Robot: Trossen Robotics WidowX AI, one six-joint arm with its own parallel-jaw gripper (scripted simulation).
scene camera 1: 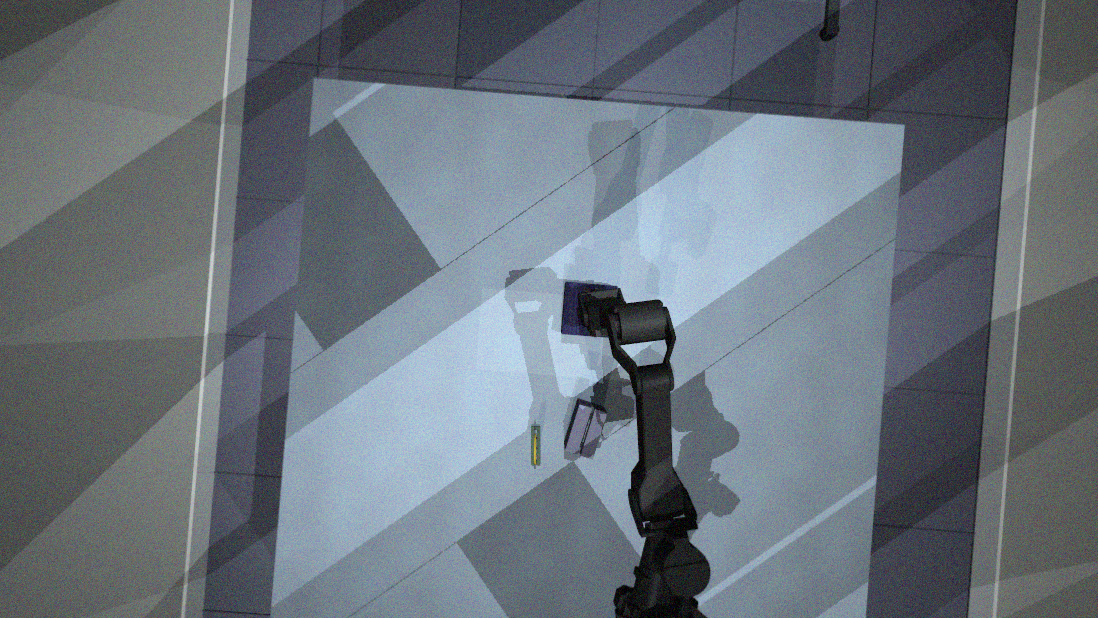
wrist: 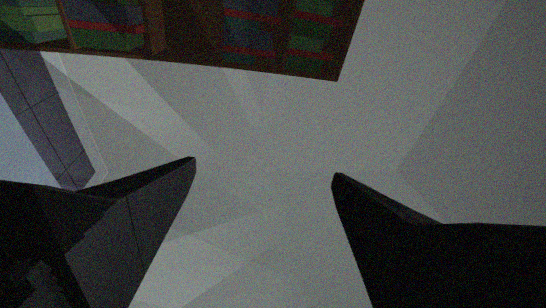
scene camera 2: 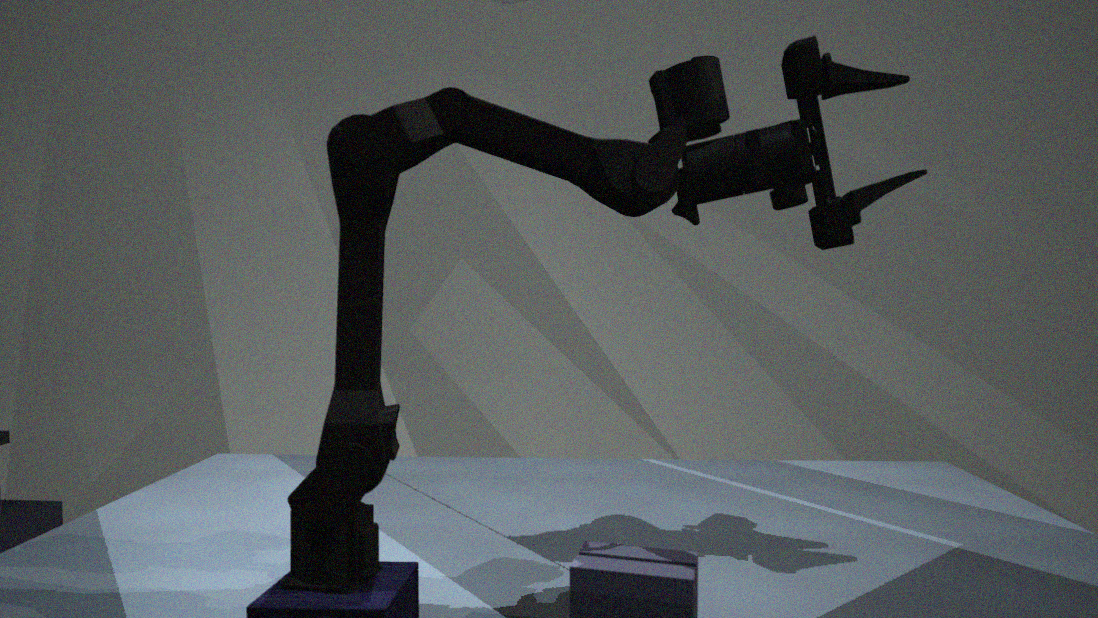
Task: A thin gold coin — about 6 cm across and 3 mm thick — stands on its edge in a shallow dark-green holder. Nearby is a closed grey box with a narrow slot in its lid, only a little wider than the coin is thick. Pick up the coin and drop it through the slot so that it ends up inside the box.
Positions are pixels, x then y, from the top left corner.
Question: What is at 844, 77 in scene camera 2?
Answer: The gripper.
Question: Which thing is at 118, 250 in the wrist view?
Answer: The gripper.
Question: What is the gripper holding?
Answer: Nothing.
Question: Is the gripper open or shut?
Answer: Open.
